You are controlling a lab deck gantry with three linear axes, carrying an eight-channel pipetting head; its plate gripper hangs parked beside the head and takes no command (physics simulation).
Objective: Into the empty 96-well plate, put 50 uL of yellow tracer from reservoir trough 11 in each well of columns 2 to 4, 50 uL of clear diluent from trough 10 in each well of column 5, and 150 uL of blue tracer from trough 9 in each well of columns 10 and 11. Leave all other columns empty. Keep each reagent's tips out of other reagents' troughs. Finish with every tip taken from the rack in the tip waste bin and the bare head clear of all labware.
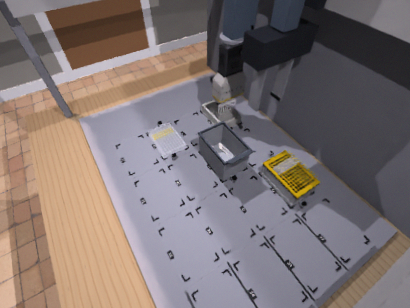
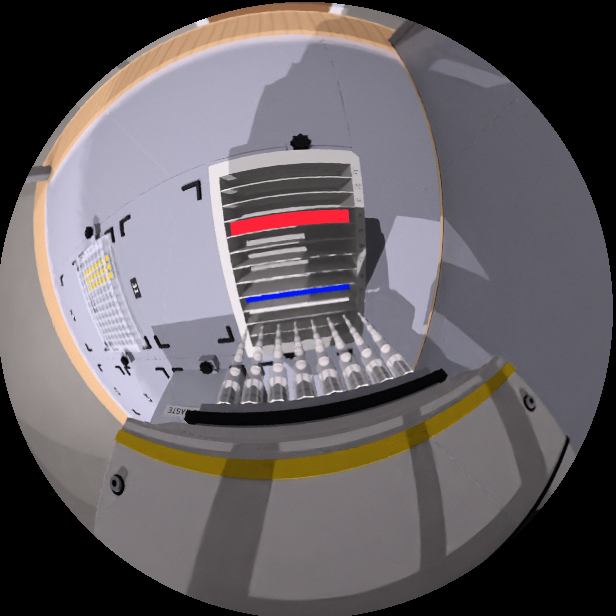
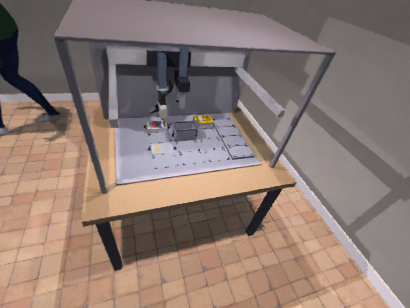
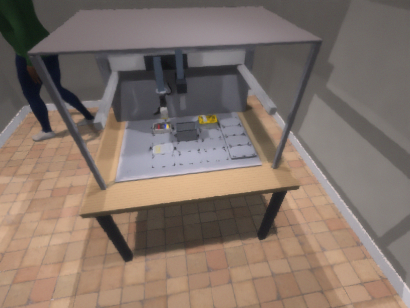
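Observation:
The clear 96-well plate (image 1: 168, 140) (image 2: 114, 313) shows three yellow columns near one end; its other wells look colourless. The white reservoir (image 2: 281, 159) shows a red band, a blue band and, beside the blue, a pale band; yellow liquid is not visible there. Eight pipette tips (image 1: 226, 108) (image 2: 304, 380) are on the pipetting head (image 1: 221, 88), upright over the reservoir's near end; whether their ends touch liquid is unclear. The grey waste bin (image 1: 237, 167) holds pale tips. The yellow tip rack (image 1: 306, 186) is partly filled. The parked plate gripper (image 1: 270, 90) is open and empty, high behind the bin.
The bin stands between the reservoir and the tip rack. The plate lies in front of the reservoir. A dark wall (image 1: 345, 150) runs along the deck's back edge. A frame post (image 1: 42, 70) stands at the left corner. A person (image 3: 20, 65) (image 4: 40, 70) is beyond the table.

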